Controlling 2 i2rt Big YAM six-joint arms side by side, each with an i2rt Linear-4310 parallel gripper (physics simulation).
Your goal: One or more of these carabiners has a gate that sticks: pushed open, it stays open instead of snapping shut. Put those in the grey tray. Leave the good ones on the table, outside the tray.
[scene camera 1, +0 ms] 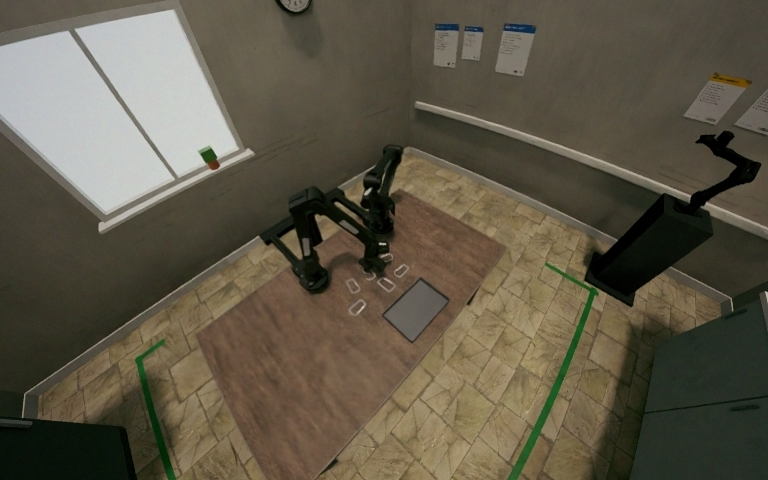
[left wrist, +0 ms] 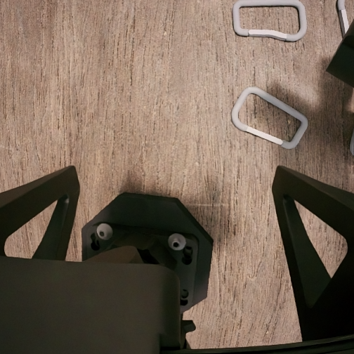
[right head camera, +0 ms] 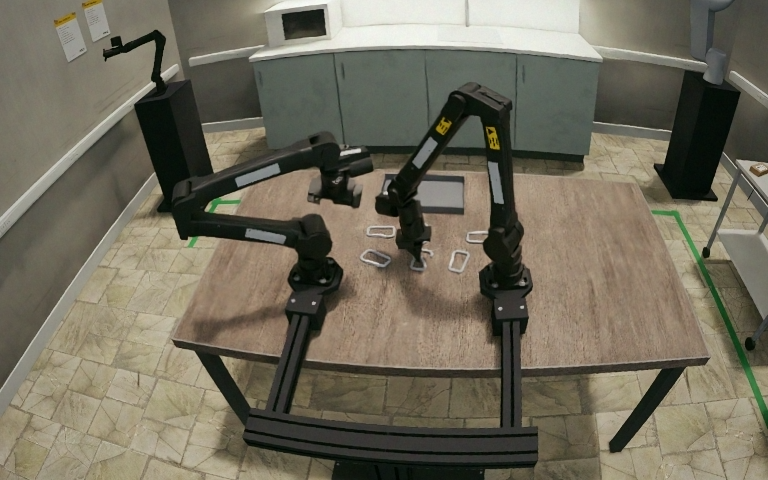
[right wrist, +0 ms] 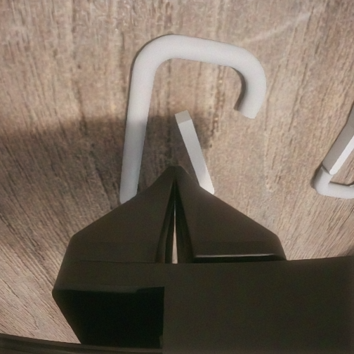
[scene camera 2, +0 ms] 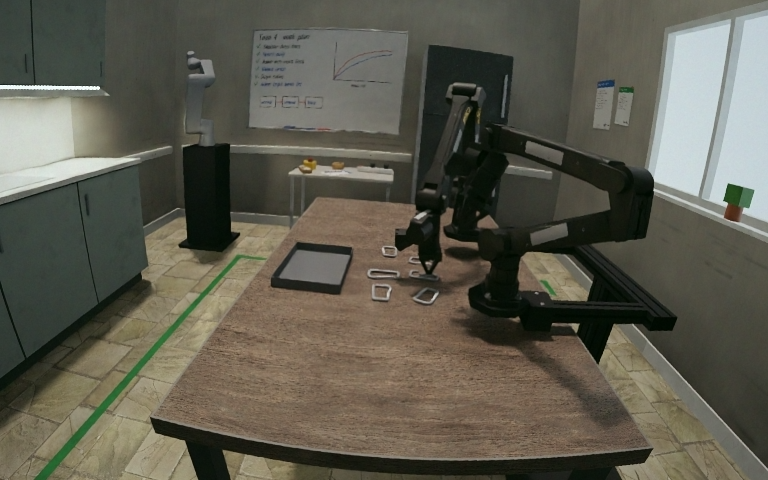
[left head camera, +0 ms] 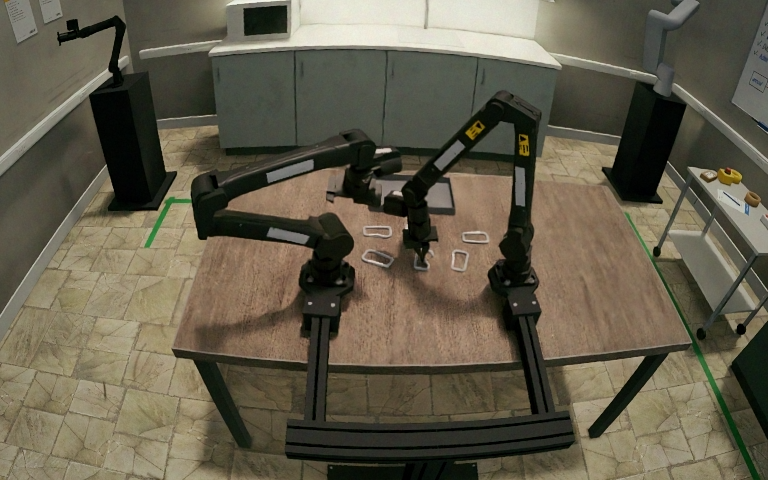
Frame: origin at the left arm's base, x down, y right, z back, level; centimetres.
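Seen in the pictures: left gripper, fingertip midpoint: [scene camera 1: 388,220] [right head camera: 336,204] [scene camera 2: 456,227] [left head camera: 350,204]; right gripper, fingertip midpoint: [scene camera 1: 367,270] [right head camera: 419,261] [scene camera 2: 428,274] [left head camera: 422,260]; left arm's base, link origin: [right head camera: 314,274] [scene camera 2: 499,295] [left head camera: 326,275]; right arm's base, link origin: [scene camera 1: 313,276] [right head camera: 506,278] [left head camera: 514,276].
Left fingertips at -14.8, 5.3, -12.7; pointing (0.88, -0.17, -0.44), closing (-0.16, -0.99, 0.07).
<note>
Pixels of each thing's top centre, then the offset from my left fingertips to it, as dx, dy, dz.
- grey tray, top centre: [scene camera 2: 315,260] [right head camera: 422,189] [left head camera: 412,189] [scene camera 1: 416,306] +20.7, +18.2, -39.2
- carabiner, top centre: [left head camera: 452,259] +22.8, +31.2, -5.9
Several light-grey carabiners lie flat on the table. One carabiner [right wrist: 134,125] lies under my right gripper [left head camera: 421,258] [right head camera: 417,259] [scene camera 2: 428,272] [right wrist: 174,177]; its gate [right wrist: 195,152] stands swung inward, leaving a gap below the hooked end. The right fingers are shut, tips together, between spine and gate; they hide its lower end. Whether a finger touches the gate is unclear. Two carabiners [left wrist: 277,104] [left wrist: 270,3] in the left wrist view have closed gates. The grey tray [left head camera: 454,203] [scene camera 1: 430,320] [scene camera 2: 305,287] holds no visible carabiner. My left gripper [left wrist: 175,176] is open and empty, high above the table.
A carabiner [left head camera: 453,260] lies just right of the right gripper in the left head view, another [left head camera: 475,242] farther right. The left arm reaches over the table beside the right arm, and the two wrists are close together near the tray.
</note>
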